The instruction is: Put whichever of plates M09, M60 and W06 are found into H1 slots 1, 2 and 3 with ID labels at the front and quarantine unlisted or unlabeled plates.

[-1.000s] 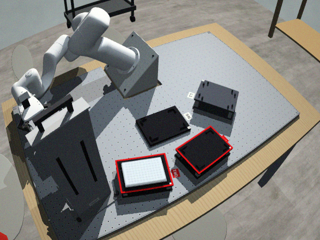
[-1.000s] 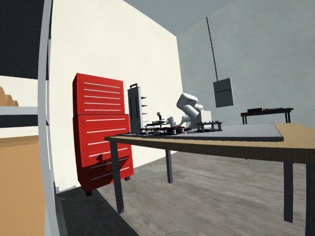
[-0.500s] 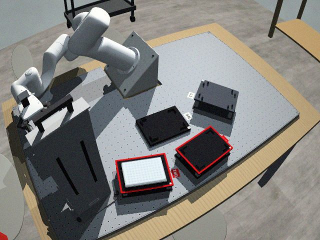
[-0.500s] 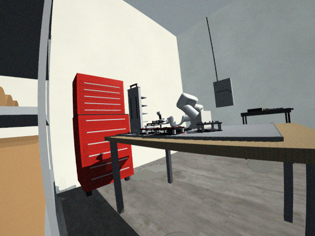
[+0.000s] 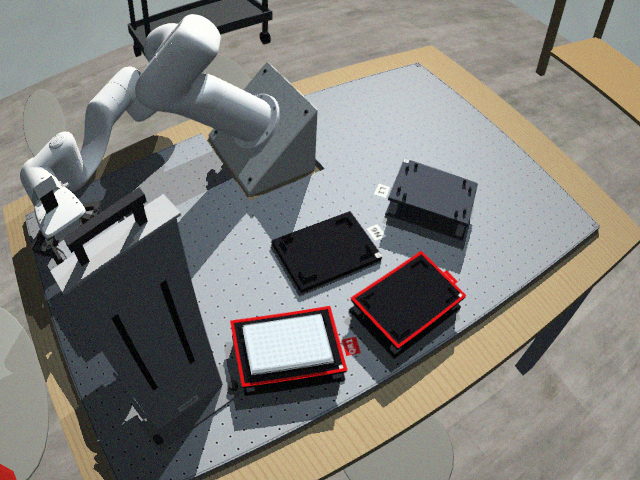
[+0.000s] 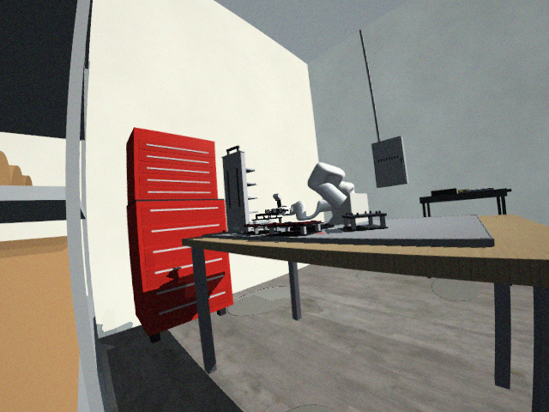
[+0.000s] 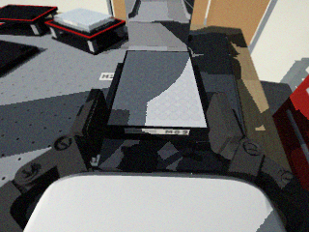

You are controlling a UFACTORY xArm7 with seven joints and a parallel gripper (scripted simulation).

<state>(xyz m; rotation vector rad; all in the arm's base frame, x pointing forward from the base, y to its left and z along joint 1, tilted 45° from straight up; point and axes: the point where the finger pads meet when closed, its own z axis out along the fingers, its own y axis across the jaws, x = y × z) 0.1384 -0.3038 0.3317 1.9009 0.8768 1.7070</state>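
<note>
The dark-framed plate lies 50 mm ahead of my hand, 10 mm to the left of it and 20 mm below it. Also, from my hand: plate hotel H1: 310 mm ahead, 50 mm to the left, 110 mm above; then white well plate: 320 mm ahead, 240 mm to the left, 50 mm below; then black nest N6: 180 mm ahead, 420 mm to the left, 90 mm below.
</note>
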